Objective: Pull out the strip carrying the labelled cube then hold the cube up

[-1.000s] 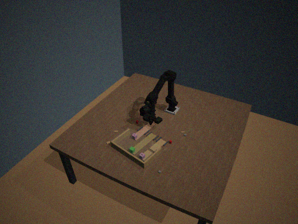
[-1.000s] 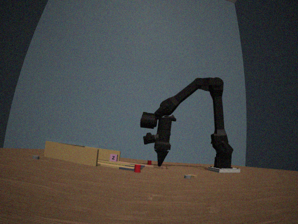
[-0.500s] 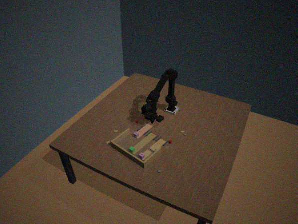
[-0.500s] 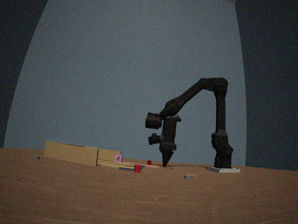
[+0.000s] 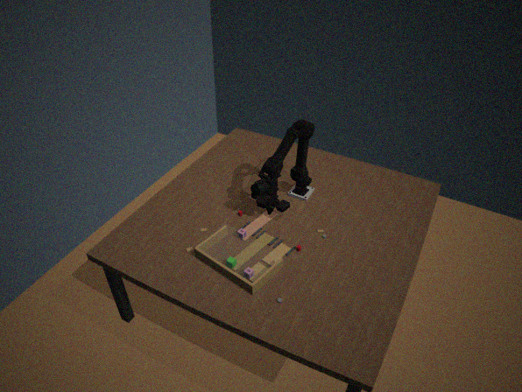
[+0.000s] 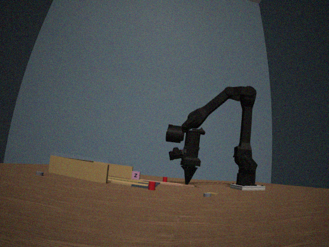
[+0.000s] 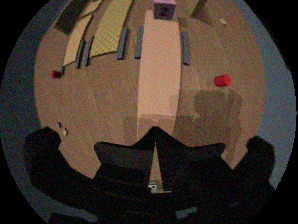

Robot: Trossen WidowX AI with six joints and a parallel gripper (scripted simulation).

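Now: gripper tip 9 cm short of the pink strip and 1 cm to the left of it.
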